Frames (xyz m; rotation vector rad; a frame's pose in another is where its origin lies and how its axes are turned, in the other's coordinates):
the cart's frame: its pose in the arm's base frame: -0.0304 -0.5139 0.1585 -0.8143 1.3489 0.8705
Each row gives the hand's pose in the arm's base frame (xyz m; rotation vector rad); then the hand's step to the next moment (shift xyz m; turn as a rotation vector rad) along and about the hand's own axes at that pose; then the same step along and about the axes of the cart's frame.
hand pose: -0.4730 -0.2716 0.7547 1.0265 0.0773 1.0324
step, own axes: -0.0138 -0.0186 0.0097 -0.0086 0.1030 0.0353
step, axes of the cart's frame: 0.0128 -0.0173 -0.0130 -0.0940 0.0420 -0.0364
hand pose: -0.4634 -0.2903 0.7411 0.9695 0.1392 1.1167
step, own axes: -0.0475 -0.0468 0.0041 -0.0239 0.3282 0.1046
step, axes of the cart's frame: 0.0456 -0.0317 -0.0371 -0.2957 0.1397 -0.1109
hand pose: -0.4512 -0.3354 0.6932 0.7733 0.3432 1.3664
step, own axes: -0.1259 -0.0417 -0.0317 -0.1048 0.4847 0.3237
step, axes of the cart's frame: 0.0704 -0.0387 -0.1102 -0.5466 0.0701 -0.2169
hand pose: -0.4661 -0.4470 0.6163 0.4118 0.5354 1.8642
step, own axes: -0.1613 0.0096 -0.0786 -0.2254 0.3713 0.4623
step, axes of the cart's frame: 0.0556 -0.0833 -0.1492 -0.5958 -0.1350 -0.1708
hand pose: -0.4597 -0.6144 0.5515 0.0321 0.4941 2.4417
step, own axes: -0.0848 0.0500 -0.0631 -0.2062 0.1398 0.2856
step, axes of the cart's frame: 0.0272 -0.0760 -0.0846 -0.3388 -0.1660 -0.0361
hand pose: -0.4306 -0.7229 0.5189 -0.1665 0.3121 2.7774
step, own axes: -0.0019 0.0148 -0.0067 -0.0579 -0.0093 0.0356
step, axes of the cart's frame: 0.0024 -0.0048 -0.0155 -0.0402 -0.0490 0.0262
